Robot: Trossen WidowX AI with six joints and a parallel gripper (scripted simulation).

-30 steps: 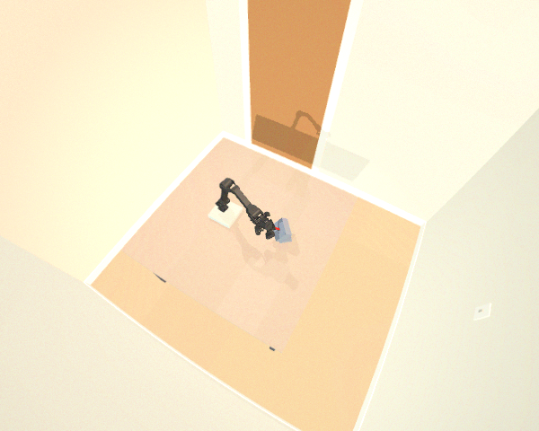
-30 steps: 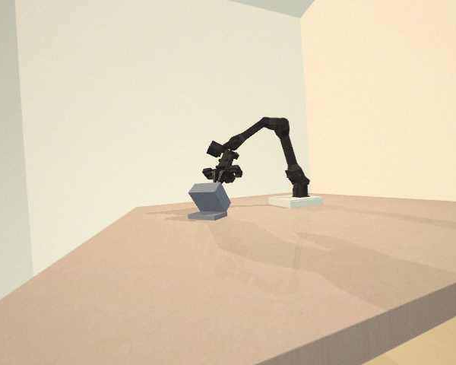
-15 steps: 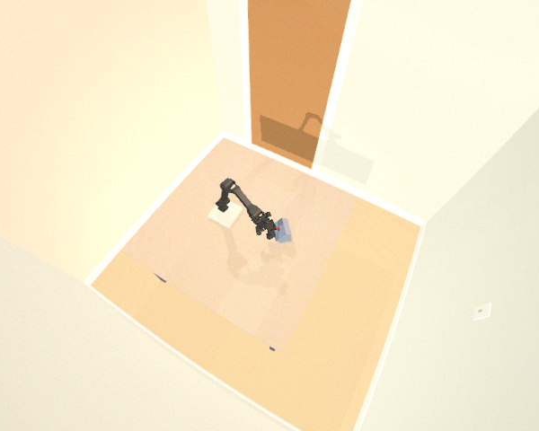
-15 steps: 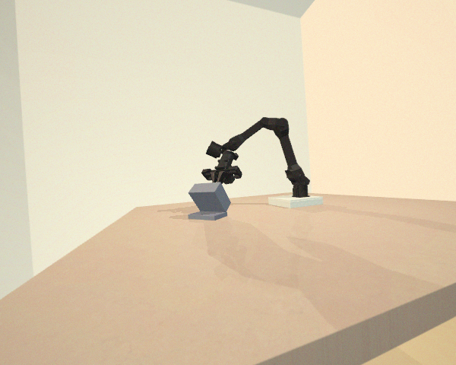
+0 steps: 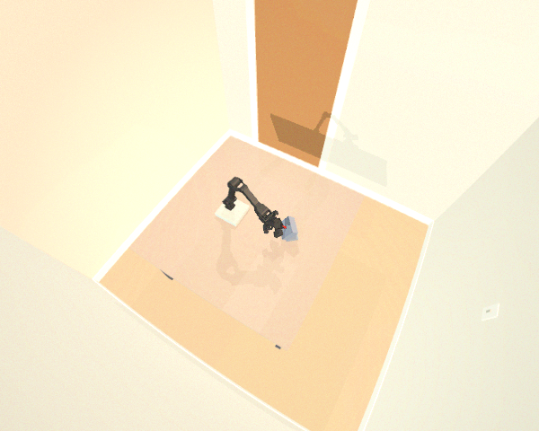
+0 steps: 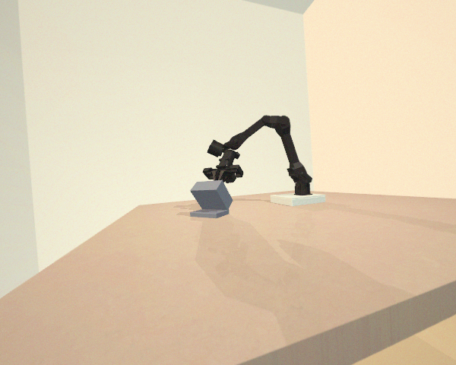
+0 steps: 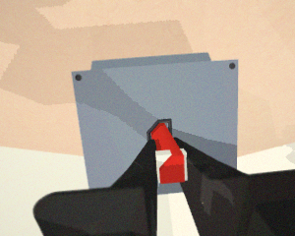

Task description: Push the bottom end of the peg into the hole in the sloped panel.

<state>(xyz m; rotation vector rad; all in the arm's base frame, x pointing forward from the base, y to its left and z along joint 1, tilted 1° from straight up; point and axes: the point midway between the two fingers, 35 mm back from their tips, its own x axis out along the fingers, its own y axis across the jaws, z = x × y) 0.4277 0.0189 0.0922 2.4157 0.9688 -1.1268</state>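
My gripper tip is 2 cm short of the sloped panel, 2 cm to the right of it and 3 cm above it. The rest, counted from my gripper tip: red peg 1 cm behind, 1 cm to the right, 1 cm above; flat foot 4 cm ahead, 4 cm to the left, 10 cm below.
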